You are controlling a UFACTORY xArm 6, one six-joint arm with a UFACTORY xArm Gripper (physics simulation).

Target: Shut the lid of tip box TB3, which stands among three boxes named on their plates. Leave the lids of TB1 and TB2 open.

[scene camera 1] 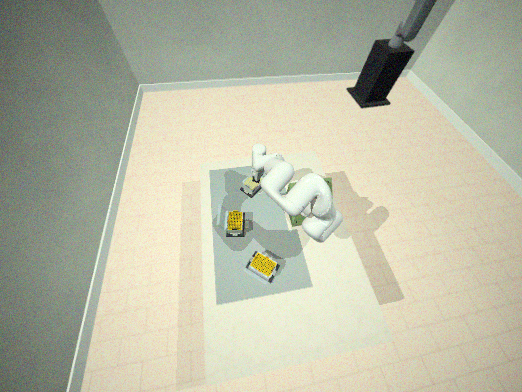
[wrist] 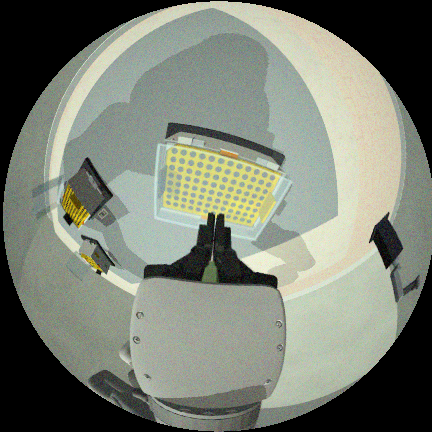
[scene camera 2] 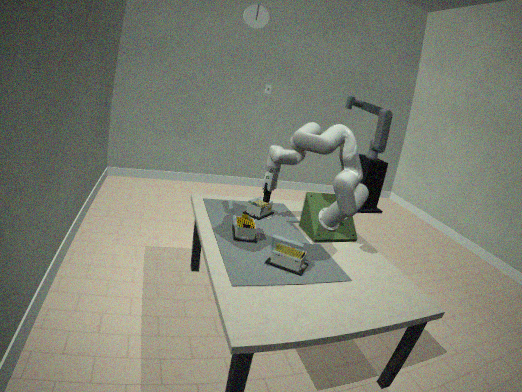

Scene:
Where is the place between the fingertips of the gripper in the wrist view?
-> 214, 222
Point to a grey-blue mat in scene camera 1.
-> At 267, 232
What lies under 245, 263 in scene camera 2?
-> A grey-blue mat.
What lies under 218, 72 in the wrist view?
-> A grey-blue mat.

